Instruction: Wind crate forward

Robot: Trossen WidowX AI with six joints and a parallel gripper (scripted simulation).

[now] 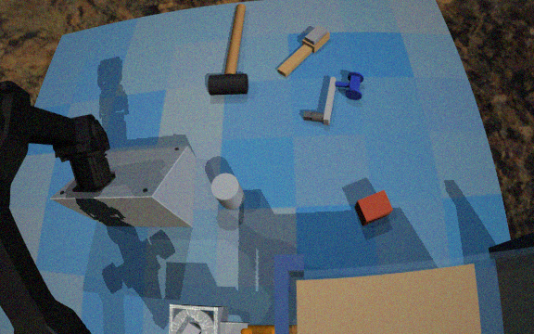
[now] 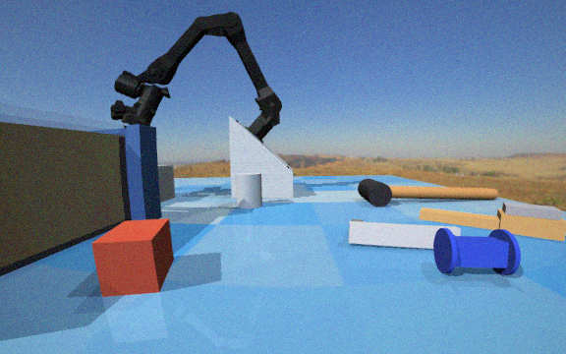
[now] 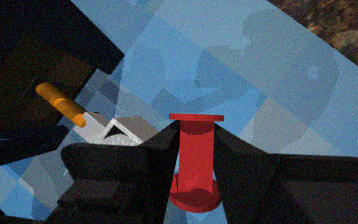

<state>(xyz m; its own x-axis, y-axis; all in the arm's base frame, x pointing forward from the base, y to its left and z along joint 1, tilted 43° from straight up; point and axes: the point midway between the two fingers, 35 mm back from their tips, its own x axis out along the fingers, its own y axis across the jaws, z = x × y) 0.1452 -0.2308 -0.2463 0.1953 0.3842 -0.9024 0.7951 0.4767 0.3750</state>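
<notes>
My gripper tip is 190 mm short of the frame, 110 mm to the right of it and 20 mm above it. From my gripper tip the other things lie so: crank with blue grip 620 mm to the left, 300 mm ahead, 110 mm below; then red grip 20 mm to the left, 10 mm behind, 10 mm above; then winch 100 mm to the left, 90 mm below, 20 mm ahead.
</notes>
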